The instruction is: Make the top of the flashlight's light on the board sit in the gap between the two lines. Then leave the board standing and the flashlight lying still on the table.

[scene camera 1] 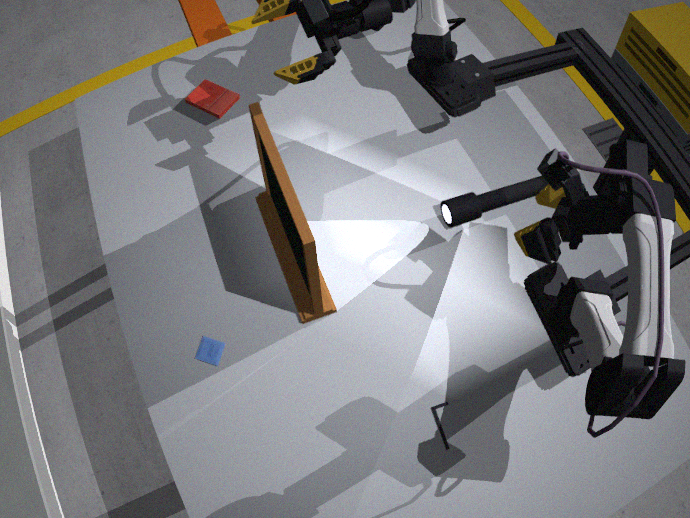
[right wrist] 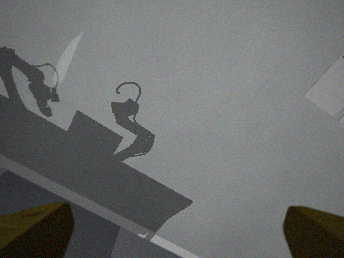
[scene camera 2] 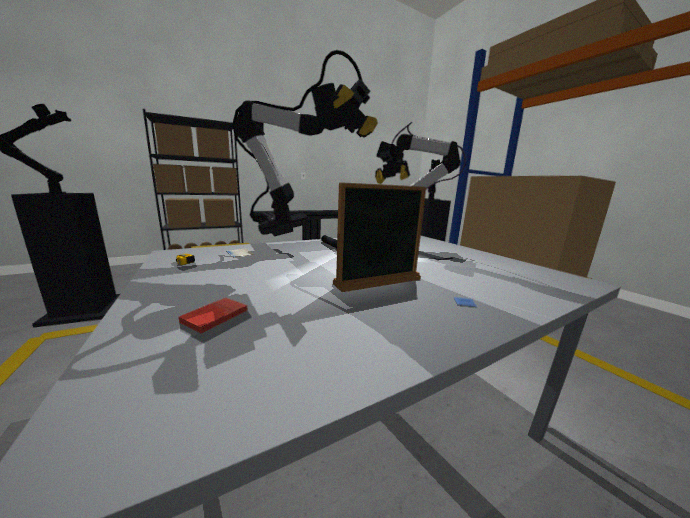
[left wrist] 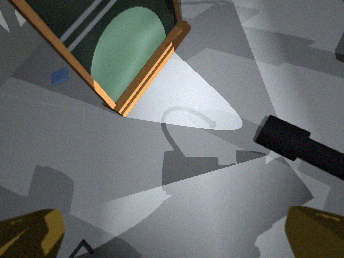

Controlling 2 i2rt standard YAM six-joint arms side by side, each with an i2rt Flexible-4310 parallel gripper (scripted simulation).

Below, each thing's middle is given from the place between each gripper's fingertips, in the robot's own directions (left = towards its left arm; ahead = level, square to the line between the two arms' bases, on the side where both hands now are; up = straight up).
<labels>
Right now the black flashlight (scene camera 1: 464, 208) is 42 cm behind my right hand (scene camera 1: 262, 47), 10 cm to the left of it and 48 cm below it. Round my right hand: board (scene camera 2: 379, 226): 2 cm ahead, 8 cm to the left, 35 cm below.
The black flashlight lies 110 mm behind my left hand (scene camera 1: 526, 217), 210 mm to the right of it and 310 mm below it. From my left hand the other things lie so: board 330 mm ahead, 230 mm to the right, 180 mm below.
</labels>
